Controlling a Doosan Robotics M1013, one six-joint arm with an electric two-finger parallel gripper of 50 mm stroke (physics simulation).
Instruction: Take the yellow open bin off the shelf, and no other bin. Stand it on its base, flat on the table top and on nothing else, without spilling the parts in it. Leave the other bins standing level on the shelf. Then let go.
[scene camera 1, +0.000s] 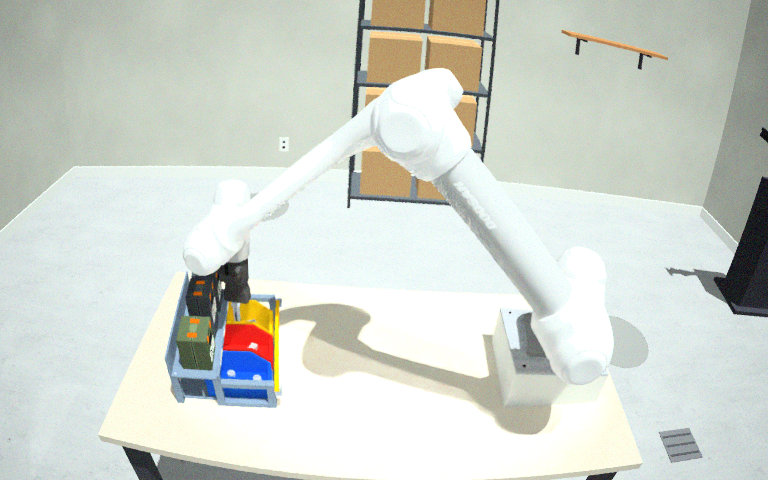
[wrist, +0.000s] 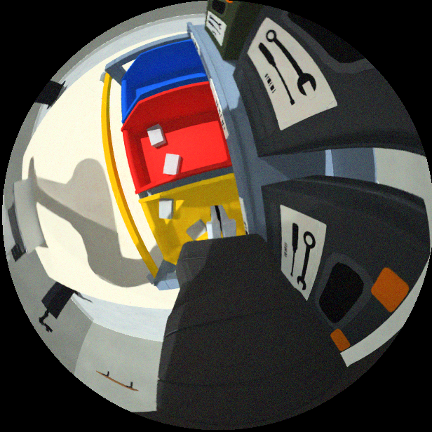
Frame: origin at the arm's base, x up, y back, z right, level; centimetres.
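Seen in the pictures: gripper, fingertip midpoint: (scene camera 1: 237, 321).
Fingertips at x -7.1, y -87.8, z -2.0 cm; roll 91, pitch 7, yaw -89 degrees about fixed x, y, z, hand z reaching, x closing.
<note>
Pixels of each thing's middle, then the offset from my fingertips to it. "spot": a spot on its surface instead. Level surfaces: height alone.
- yellow open bin, body centre: (scene camera 1: 243, 321) dx -0.3, dy +1.5, dz +0.9 cm
- red bin, body centre: (scene camera 1: 241, 346) dx -0.3, dy +4.6, dz -9.9 cm
- blue bin, body centre: (scene camera 1: 238, 374) dx -0.3, dy +7.4, dz -20.7 cm
- blue-grey shelf, surface spot: (scene camera 1: 219, 393) spot: dx +0.2, dy +5.1, dz -29.5 cm
- table top, its level: dx -4.7 cm
- green case, body centre: (scene camera 1: 196, 343) dx +10.3, dy -1.9, dz -23.4 cm
- yellow bar, body centre: (scene camera 1: 276, 343) dx +1.4, dy +14.3, dz -7.2 cm
The yellow open bin (scene camera 1: 257, 313) (wrist: 187, 204) stands at the far end of the shelf's lower row, with small pale parts (wrist: 166, 208) in it. The red bin (scene camera 1: 240, 336) (wrist: 200, 142) is beside it, and the blue bin (scene camera 1: 246, 362) (wrist: 170, 62) is beyond the red one; both look level. The blue-grey shelf (scene camera 1: 219, 393) (wrist: 246, 160) stands on the table top (scene camera 1: 368, 413) (wrist: 65, 150). My gripper (scene camera 1: 237, 316) (wrist: 216, 212) is shut and empty, pointing down over the yellow bin's interior near its upper-shelf side. The fingertips' exact height is hard to tell.
On the upper level, a green case (scene camera 1: 195, 342) (wrist: 235, 32) and dark cases (scene camera 1: 201, 297) (wrist: 350, 215) stand close beside my gripper. A yellow bar (scene camera 1: 277, 339) (wrist: 111, 165) runs along the shelf's front. My robot's base block (scene camera 1: 509, 367) is at the table's right.
</note>
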